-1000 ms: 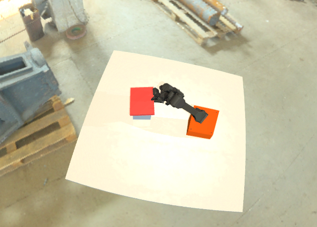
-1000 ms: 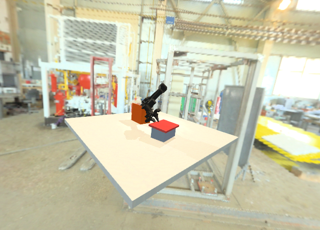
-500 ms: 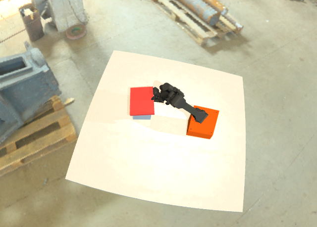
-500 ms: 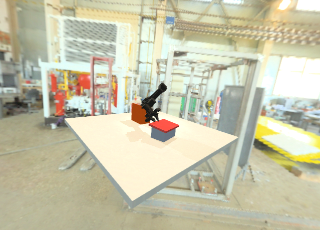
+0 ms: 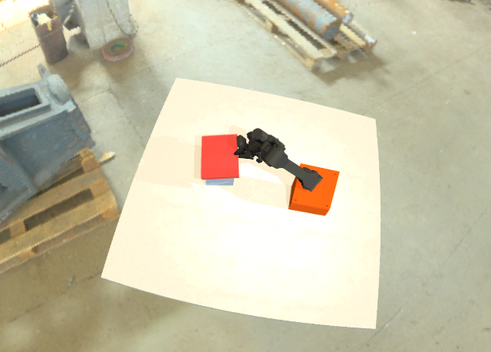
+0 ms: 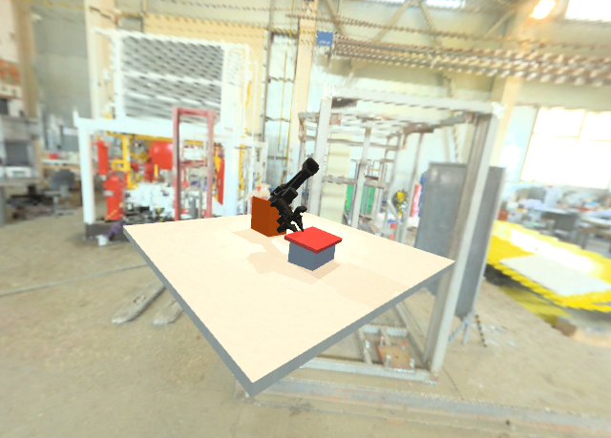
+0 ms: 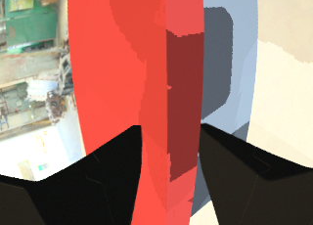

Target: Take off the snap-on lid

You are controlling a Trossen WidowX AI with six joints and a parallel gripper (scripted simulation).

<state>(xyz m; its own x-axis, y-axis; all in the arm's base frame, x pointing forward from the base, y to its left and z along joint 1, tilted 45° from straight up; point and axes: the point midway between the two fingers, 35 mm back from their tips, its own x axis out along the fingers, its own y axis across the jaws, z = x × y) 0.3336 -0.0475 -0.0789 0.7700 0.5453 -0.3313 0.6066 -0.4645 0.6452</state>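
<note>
Now: gripper tip 80 mm short of the red lid and 10 mm to the right of it. Round my gripper tip: storage box 70 mm ahead, 10 mm to the left, 60 mm below.
</note>
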